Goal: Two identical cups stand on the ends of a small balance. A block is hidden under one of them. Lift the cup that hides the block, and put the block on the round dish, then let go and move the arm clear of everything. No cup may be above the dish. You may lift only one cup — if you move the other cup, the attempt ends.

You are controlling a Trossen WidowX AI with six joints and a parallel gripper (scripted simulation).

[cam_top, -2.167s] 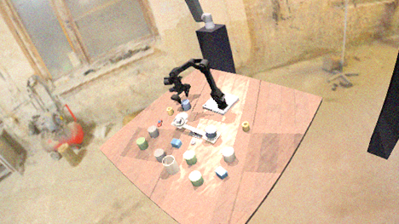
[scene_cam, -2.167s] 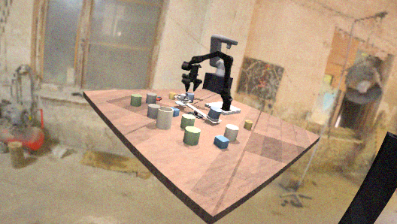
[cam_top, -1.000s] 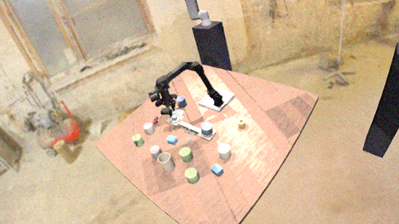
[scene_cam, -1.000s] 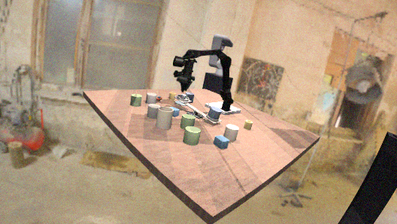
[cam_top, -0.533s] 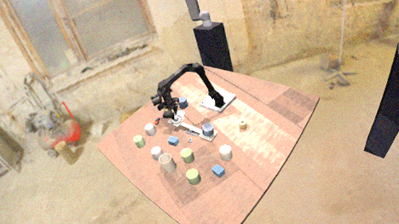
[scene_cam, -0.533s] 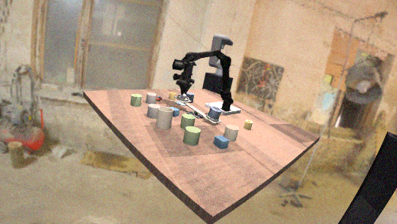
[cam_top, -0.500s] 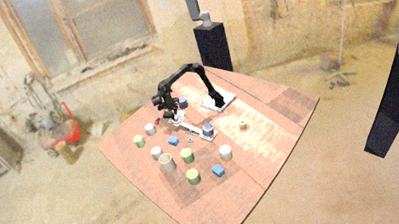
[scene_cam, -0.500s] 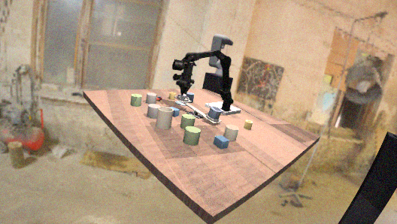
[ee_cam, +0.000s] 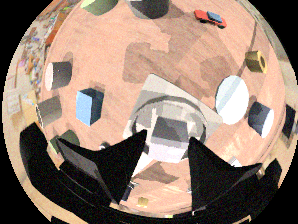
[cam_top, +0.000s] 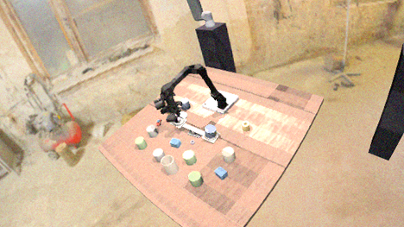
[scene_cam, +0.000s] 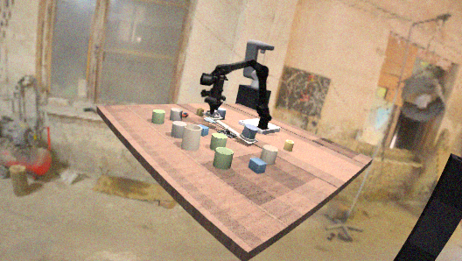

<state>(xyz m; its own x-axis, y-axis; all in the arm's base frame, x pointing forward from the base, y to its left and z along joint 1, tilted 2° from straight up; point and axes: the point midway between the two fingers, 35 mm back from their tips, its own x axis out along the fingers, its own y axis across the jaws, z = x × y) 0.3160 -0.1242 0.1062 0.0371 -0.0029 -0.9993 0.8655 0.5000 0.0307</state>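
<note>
The round dish is 90 mm behind my gripper tip, 110 mm to the right of it and 80 mm below it. From my gripper tip the other things lie so: grey block: 10 mm above; then balance beam: 20 mm behind, 120 mm to the left, 40 mm below; then red toy car: 50 mm ahead, 210 mm to the right, 70 mm below.
</note>
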